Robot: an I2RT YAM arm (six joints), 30 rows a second.
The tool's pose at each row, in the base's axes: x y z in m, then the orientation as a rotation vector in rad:
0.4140 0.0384 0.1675 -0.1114 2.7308 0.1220
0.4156 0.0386 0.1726 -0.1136 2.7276 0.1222
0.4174 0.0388 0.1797 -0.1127 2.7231 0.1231
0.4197 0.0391 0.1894 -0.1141 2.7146 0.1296
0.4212 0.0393 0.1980 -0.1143 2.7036 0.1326
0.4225 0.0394 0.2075 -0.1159 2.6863 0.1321
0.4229 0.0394 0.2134 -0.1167 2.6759 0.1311
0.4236 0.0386 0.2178 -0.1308 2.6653 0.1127
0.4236 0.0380 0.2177 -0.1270 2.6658 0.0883
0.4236 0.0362 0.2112 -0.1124 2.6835 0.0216
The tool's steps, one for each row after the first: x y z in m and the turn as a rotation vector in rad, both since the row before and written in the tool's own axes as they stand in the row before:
-0.0035 0.0004 -0.0040 -0.0005 -0.0030 -0.0017
-0.0045 0.0005 -0.0058 -0.0005 -0.0045 0.0005
-0.0060 0.0008 -0.0079 -0.0048 -0.0083 -0.0006
-0.0049 0.0007 -0.0072 -0.0021 -0.0109 -0.0005
-0.0052 0.0007 -0.0080 0.0001 -0.0171 -0.0024
-0.0029 0.0004 -0.0051 0.0006 -0.0103 -0.0015
-0.0025 -0.0005 -0.0037 0.0107 -0.0097 -0.0138
0.0001 -0.0006 0.0000 0.0179 0.0003 -0.0015
0.0031 -0.0021 0.0056 0.0492 0.0179 0.0000

